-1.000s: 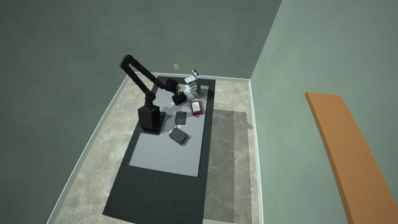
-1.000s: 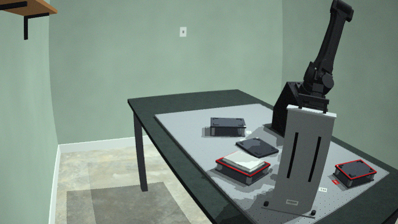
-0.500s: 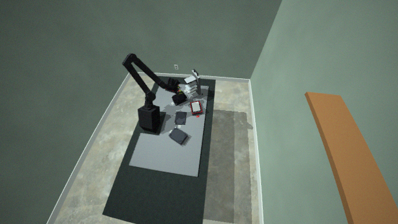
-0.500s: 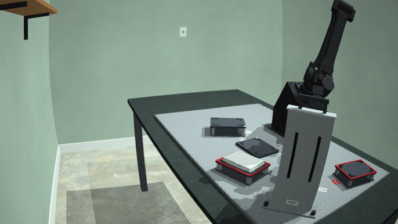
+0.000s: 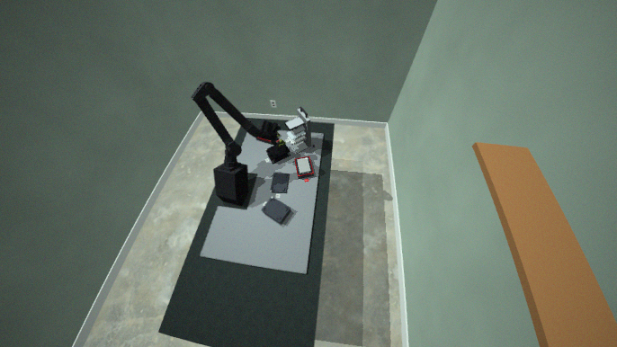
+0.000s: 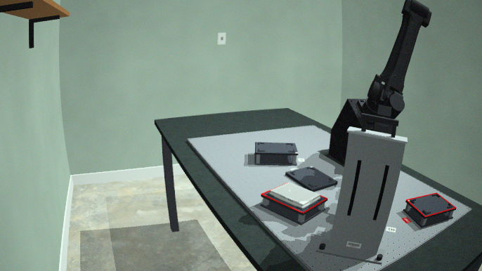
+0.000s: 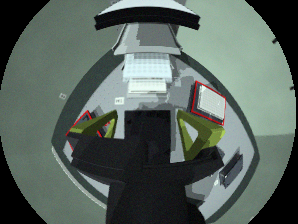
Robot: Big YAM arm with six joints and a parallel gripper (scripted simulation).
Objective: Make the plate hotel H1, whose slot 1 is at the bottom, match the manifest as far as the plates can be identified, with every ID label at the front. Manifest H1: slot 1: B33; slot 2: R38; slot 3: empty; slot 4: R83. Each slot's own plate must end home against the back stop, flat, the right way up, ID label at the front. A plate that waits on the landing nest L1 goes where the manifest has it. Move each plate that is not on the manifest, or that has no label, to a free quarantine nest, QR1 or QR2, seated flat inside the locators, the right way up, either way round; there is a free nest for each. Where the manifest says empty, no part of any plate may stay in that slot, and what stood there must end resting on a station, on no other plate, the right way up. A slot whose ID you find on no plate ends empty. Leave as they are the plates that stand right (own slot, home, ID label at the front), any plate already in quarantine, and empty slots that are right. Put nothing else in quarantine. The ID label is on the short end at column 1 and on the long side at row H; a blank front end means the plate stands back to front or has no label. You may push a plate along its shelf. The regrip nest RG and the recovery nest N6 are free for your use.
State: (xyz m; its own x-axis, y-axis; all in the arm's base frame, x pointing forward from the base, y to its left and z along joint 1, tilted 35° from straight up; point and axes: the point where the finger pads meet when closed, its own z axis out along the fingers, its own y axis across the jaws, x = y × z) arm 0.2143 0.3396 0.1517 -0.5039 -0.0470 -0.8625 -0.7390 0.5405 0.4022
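Now: the plate 90 mm to the left of my hand and 80 mm ahead of it. The rest, counted from my hand: N6 label: 390 mm to the right, 160 mm below, 100 mm ahead; plate hotel H1: 150 mm to the left, 140 mm ahead.
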